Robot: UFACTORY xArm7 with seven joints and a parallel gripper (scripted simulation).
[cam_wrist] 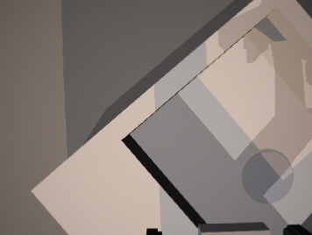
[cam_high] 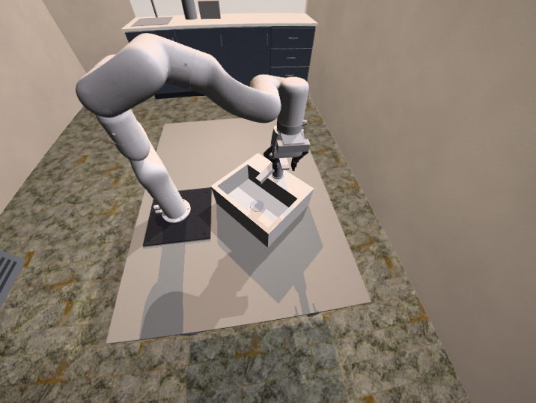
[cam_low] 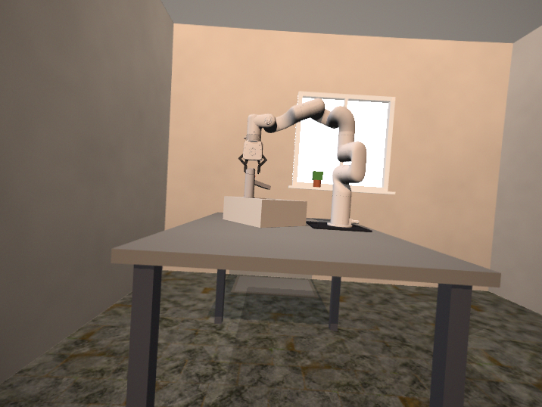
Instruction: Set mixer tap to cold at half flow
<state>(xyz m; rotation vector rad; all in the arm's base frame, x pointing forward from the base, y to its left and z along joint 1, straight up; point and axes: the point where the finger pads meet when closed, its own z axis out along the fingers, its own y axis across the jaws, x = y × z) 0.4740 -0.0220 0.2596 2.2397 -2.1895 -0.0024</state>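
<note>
The lever is 40 mm to the left of my hand. Round my hand: mixer tap: 10 mm behind, 60 mm to the left, 40 mm below; then sink: 90 mm behind, 20 mm to the left, 230 mm below.
</note>
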